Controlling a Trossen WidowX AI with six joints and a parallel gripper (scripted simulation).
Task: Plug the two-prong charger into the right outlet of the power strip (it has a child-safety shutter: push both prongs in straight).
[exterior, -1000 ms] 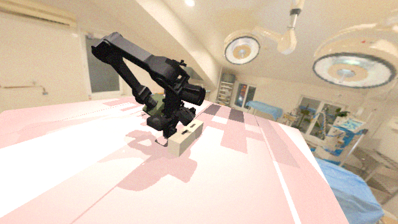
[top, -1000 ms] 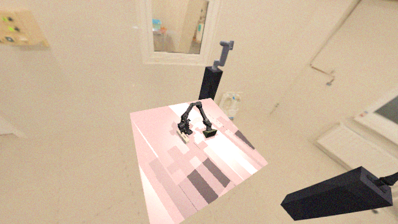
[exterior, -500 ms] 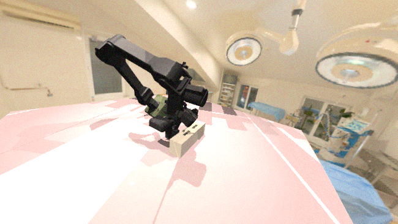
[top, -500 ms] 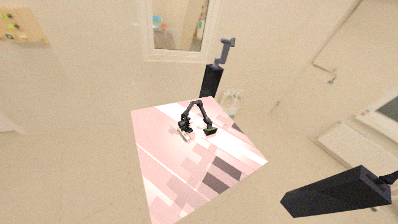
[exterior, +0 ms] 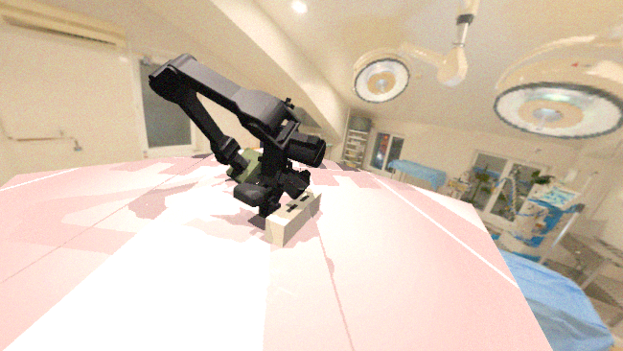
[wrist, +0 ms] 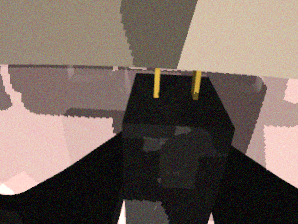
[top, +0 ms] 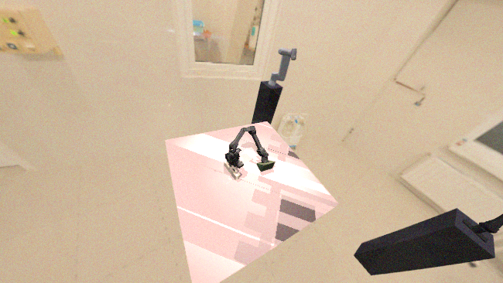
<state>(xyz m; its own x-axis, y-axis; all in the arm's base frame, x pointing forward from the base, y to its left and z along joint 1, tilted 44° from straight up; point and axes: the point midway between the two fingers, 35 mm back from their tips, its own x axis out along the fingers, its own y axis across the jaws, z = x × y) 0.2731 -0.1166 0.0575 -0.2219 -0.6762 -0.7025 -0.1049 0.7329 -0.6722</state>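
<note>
Right now my gripper tip is 20 mm short of the black two-prong charger and 10 mm below it.
</note>
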